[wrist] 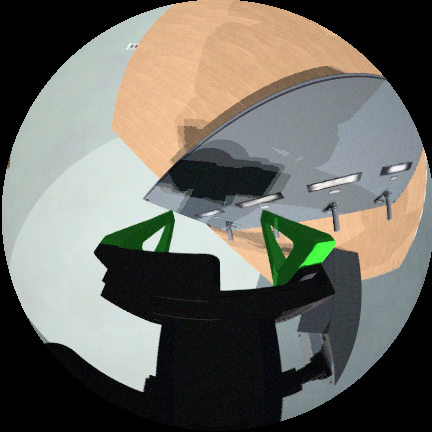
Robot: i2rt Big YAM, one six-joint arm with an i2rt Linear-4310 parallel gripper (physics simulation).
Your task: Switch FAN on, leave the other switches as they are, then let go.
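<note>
A grey switch panel slants across the upper right of the wrist view. Four metal levers stand along its lower edge: one lever between the fingers in view, one lever partly hidden by the right finger, one lever right of it and one lever at the far right. Each has a pale label plate nearby, with text too skewed to read, so I cannot tell which is FAN. My gripper is open and empty, its green fingertips near the panel's left part; contact cannot be told.
The wooden table top lies beyond and below the panel. Shadows of the arm fall on the panel and the table. A dark grey curved slab and a black arm part show at the lower right. A wall socket is at the upper left.
</note>
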